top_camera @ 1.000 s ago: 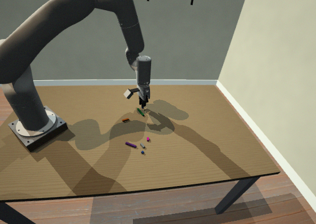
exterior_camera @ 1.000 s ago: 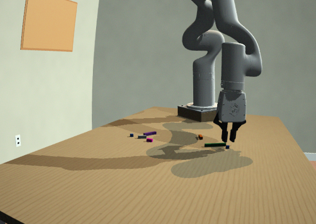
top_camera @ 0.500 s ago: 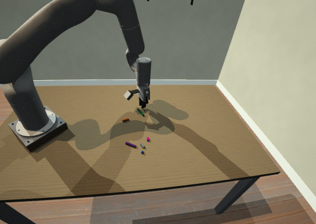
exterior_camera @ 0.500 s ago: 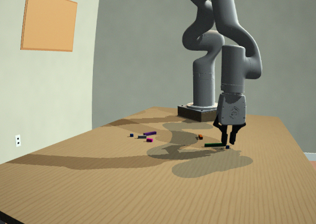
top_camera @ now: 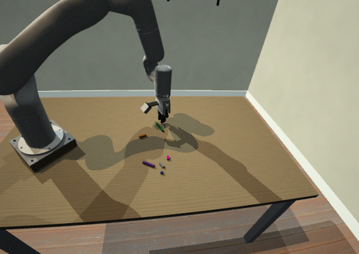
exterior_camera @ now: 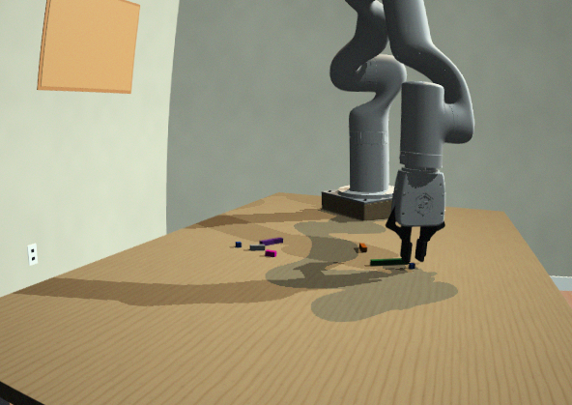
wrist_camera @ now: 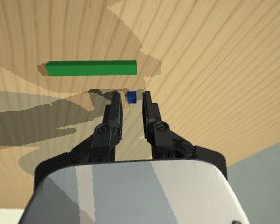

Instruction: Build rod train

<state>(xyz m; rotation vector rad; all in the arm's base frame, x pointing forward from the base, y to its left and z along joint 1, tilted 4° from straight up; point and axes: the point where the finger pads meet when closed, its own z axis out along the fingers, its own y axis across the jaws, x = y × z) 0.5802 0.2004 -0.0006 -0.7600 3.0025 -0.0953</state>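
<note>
Right now the green rod is 5 cm to the right of my hand, 3 cm below it and 1 cm behind it. The rest, counted from my hand: grey rod (32 cm to the right, 3 cm below, 1 cm behind); orange rod (12 cm to the right, 11 cm behind, 3 cm below); magenta rod (28 cm to the right, 3 cm below, 2 cm ahead).
</note>
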